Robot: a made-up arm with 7 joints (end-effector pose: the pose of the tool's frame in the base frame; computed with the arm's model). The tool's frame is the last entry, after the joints. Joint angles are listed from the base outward.
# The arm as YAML. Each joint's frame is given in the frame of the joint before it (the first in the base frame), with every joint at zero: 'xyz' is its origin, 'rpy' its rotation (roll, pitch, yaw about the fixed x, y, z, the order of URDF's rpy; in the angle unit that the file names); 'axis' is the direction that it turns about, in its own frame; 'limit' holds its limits. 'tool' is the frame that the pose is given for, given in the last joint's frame.
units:
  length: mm
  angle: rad
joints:
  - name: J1
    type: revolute
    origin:
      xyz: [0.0, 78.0, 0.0]
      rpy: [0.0, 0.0, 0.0]
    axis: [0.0, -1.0, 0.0]
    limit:
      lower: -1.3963
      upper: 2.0
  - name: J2
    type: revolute
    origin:
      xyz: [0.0, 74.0, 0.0]
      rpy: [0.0, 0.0, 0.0]
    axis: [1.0, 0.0, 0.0]
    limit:
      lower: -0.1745
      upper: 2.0
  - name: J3
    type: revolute
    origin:
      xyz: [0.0, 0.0, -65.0]
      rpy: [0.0, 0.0, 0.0]
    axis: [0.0, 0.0, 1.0]
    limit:
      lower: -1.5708
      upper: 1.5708
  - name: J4
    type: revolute
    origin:
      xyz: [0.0, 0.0, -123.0]
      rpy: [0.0, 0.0, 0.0]
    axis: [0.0, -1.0, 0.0]
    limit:
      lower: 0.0
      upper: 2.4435
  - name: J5
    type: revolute
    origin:
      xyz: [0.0, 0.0, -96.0]
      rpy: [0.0, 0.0, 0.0]
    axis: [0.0, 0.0, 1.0]
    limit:
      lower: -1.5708
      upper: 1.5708
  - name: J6
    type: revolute
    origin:
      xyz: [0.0, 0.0, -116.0]
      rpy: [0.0, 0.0, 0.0]
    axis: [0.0, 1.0, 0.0]
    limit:
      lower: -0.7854
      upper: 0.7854
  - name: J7
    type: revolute
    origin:
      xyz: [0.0, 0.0, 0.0]
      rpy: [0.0, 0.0, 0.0]
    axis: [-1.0, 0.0, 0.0]
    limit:
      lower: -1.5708
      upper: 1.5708
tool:
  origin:
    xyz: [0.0, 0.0, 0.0]
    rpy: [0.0, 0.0, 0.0]
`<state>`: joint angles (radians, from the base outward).
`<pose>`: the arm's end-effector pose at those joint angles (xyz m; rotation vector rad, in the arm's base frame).
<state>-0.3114 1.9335 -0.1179 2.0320 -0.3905 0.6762 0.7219</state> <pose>0.1832 0.2475 -0.0460 1.0796 0.0423 -1.6790</pose>
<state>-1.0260 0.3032 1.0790 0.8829 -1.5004 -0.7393 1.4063</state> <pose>-0.1864 0.3861 -0.2034 -0.8489 0.8222 -0.8740</pose>
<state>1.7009 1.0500 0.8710 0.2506 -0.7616 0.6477 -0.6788</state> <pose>0.1551 0.5132 0.0544 1.0043 -0.6891 1.5845</pose>
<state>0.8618 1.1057 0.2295 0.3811 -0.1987 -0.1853 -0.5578</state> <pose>0.1688 0.5040 -0.0436 1.7246 -1.2395 0.6198</pose>
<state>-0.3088 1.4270 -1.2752 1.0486 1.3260 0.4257 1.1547</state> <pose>-0.0147 0.4175 -0.2221 -0.7119 0.4828 0.1692</pose>
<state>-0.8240 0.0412 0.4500 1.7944 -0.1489 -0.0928 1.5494</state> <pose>0.0258 0.2476 -0.2298 -0.8792 -0.6860 -0.7851</pose>
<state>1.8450 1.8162 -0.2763 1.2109 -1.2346 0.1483 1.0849</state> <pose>-0.0626 0.4199 0.1807 1.6255 -0.2104 0.2068</pose>
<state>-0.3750 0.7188 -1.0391 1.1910 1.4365 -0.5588 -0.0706</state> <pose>-0.0215 0.1998 -0.3272 -0.2375 -0.6330 0.3792</pose>
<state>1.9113 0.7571 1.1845 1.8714 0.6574 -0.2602 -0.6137</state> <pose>-0.0611 0.3743 0.0593 0.2205 1.1485 -1.1743</pose>
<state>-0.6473 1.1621 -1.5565 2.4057 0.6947 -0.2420 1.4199</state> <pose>-0.0845 0.1238 -0.1152 -2.7556 -0.0548 -0.3708</pose>
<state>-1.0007 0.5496 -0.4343 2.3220 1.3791 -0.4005 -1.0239</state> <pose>0.0161 0.1190 -0.1566 -0.1062 -0.3379 1.1729</pose>
